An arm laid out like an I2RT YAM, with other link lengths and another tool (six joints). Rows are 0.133 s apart.
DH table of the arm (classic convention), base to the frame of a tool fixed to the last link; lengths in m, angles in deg. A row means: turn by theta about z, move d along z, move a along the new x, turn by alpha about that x. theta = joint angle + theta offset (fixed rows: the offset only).
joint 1: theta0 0, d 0.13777, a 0.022, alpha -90
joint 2: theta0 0, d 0, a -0.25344, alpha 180
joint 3: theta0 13.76, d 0, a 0.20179, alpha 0
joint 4: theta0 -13.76, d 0.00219, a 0.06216, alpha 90
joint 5: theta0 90, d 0.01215, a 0, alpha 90
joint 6: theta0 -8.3, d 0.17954, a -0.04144, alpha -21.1
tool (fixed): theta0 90, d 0.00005, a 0, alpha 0
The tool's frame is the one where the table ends.
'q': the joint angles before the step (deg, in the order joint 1, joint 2, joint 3, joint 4, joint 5, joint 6). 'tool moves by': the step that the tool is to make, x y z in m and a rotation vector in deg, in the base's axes. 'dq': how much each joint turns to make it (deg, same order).
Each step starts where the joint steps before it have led.
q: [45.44 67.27 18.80 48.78 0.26 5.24]
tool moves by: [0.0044 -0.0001 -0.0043 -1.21 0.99 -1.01]
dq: [-0.01 0.39 0.98 -2.14 1.00 -0.14]
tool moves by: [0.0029 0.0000 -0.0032 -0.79 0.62 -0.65]
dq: [0.00 0.43 0.56 -1.12 0.65 -0.09]
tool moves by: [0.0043 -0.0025 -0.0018 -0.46 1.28 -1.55]
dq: [-0.01 -0.37 0.89 -2.51 1.51 0.67]
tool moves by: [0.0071 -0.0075 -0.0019 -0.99 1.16 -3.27]
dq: [0.01 -1.24 0.98 -3.77 3.26 0.38]
